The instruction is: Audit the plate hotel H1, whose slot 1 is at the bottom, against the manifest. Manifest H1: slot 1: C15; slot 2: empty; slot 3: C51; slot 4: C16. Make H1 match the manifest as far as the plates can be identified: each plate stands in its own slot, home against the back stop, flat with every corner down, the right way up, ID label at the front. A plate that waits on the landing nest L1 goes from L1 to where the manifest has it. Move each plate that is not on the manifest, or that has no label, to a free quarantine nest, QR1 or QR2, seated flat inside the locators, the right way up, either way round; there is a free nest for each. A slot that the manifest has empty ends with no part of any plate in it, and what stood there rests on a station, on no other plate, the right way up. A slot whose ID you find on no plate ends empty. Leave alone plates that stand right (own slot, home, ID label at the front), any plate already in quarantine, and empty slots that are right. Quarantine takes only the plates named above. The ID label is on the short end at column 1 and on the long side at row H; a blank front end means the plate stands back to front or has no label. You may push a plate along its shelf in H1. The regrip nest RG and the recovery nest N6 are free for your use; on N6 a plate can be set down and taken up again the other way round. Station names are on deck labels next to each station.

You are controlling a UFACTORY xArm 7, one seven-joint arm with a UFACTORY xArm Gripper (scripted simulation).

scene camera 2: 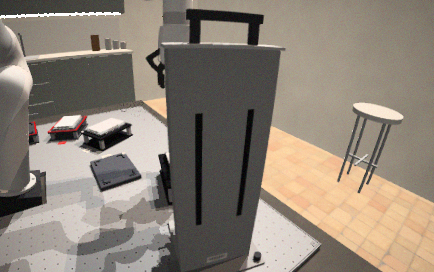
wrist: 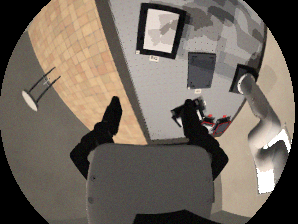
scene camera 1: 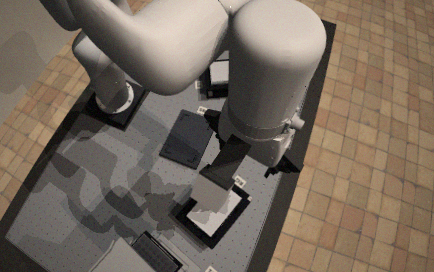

Scene:
my gripper: scene camera 2; wrist 152, 104; scene camera 1
same spot on my gripper: [scene camera 2: 159, 69] = [scene camera 1: 216, 135]

